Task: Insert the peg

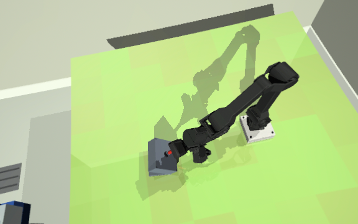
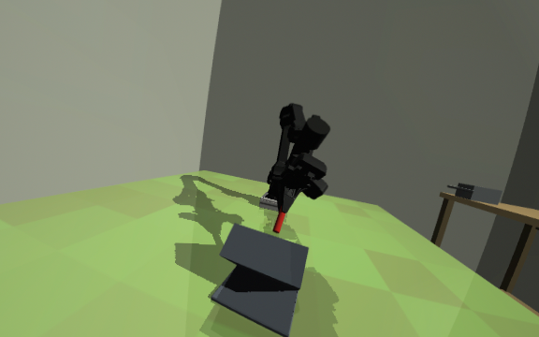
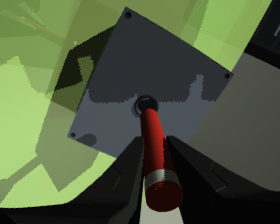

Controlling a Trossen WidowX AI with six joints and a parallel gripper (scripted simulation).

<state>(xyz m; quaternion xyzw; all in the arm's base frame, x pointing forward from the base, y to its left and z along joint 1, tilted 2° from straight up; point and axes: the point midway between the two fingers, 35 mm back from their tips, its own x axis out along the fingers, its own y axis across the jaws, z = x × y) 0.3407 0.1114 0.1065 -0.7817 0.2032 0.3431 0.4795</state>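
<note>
My gripper tip is now 70 mm above the grey sloped panel and 60 mm short of it. Also, from my gripper tip: red round peg 10 mm behind, 10 mm above.
</note>
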